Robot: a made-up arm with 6 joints.
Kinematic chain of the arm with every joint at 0, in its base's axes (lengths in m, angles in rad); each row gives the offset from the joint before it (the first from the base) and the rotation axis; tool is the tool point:
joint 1: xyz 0 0 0.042 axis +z
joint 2: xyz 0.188 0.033 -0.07 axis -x
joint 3: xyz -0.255 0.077 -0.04 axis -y
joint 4: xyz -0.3 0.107 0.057 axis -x
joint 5: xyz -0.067 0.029 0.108 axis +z
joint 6: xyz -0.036 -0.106 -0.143 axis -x
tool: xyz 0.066 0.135 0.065
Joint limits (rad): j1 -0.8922..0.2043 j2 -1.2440..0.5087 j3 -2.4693..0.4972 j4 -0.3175..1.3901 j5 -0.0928..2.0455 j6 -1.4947..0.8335
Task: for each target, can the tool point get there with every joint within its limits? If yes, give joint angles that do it. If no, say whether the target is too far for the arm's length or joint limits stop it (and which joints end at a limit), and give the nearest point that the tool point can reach.
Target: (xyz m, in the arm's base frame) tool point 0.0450 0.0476 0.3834
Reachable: yes | joints -0.7076 -0.6072 -1.7873 0.0416 0.6097 0.6320
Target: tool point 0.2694 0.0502 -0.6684
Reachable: no: joint limits stop it (at a limit: joint 2, joint 3, joint 4, joint 5, joint 6) | nearest point 0.3418 0.0637 -0.2013 | short by 0.473 m
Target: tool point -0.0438 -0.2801 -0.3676
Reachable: no: joint limits stop it (at a limit: joint 1, joint 2, joint 3, joint 6) | nearest point -0.3502 -0.0507 -0.2918 | short by 0.390 m
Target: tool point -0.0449 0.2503 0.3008
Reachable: yes | joints -0.3502 -0.0423 -1.4891 0.9661 0.5507 0.4604
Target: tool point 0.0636 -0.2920 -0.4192
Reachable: no: joint limits stop it (at a limit: joint 1, joint 2, joint 3, joint 6) | nearest point 0.2643 -0.0971 -0.1246 | short by 0.406 m
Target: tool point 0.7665 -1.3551 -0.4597
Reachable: no: too far | nearest point 0.3513 -0.1639 -0.1004 | short by 1.312 m
